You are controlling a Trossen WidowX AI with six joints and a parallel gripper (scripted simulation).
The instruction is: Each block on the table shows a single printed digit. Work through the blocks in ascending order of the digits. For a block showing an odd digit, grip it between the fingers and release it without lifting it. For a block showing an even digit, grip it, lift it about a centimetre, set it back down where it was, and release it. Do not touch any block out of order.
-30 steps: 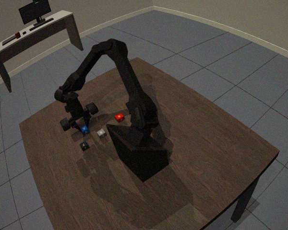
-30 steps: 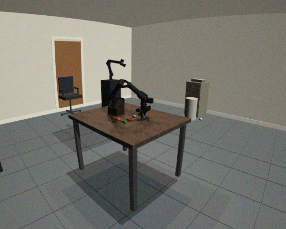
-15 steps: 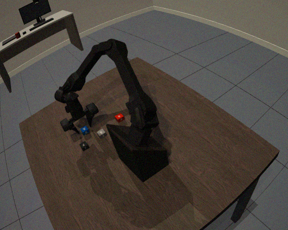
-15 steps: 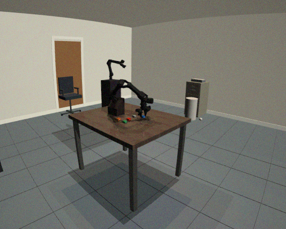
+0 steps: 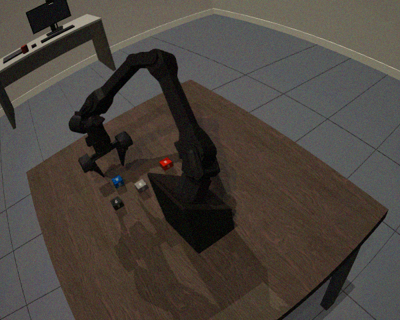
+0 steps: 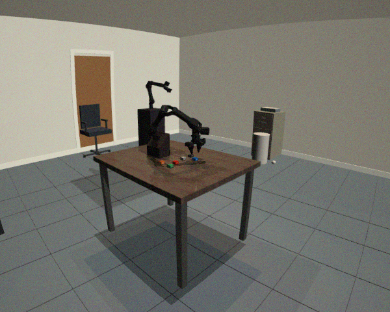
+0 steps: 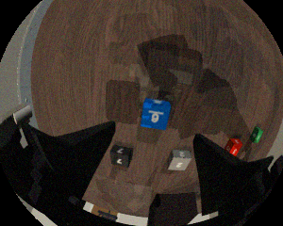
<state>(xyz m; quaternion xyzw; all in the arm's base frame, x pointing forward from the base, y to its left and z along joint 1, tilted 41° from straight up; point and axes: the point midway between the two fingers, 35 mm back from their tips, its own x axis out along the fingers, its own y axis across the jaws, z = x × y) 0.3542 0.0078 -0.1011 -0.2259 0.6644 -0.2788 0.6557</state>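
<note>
Now: the blue block 5 cm below my gripper tip. Round my gripper tip: black block (9 cm behind, 5 cm to the left, 5 cm below); then red block (16 cm to the right, 6 cm behind, 5 cm below); then grey block (8 cm behind, 5 cm to the right, 5 cm below).
</note>
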